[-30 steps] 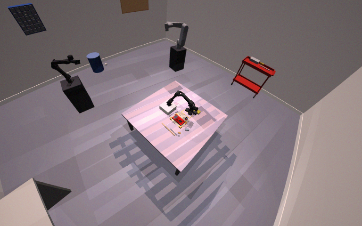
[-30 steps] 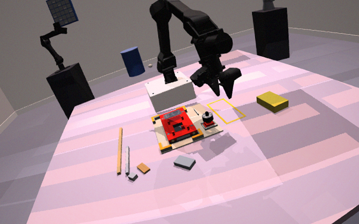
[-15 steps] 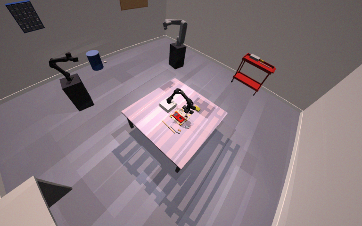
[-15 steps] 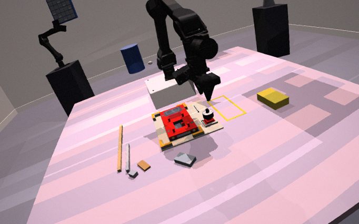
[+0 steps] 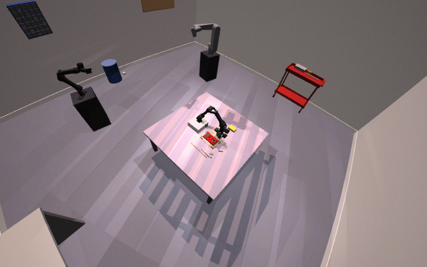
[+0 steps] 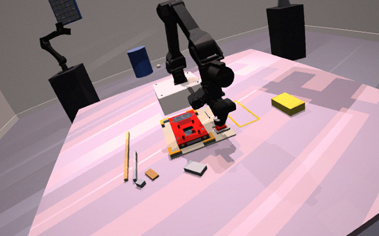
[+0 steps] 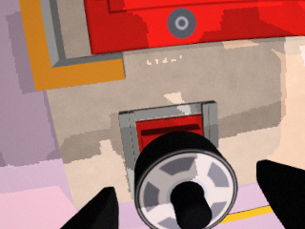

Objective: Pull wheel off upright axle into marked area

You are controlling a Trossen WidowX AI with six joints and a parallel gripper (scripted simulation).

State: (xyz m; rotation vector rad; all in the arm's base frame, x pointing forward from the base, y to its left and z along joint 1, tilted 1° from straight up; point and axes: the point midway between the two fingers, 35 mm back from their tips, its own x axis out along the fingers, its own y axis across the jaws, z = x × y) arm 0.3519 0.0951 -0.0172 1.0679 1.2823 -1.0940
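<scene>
Right now my gripper tip is right at the black wheel. Round my gripper tip: yellow block 10 mm behind, 260 mm to the left, 20 mm below; then grey bar 80 mm ahead, 310 mm to the right, 30 mm below; then grey block 170 mm ahead, 120 mm to the right, 30 mm below.
</scene>
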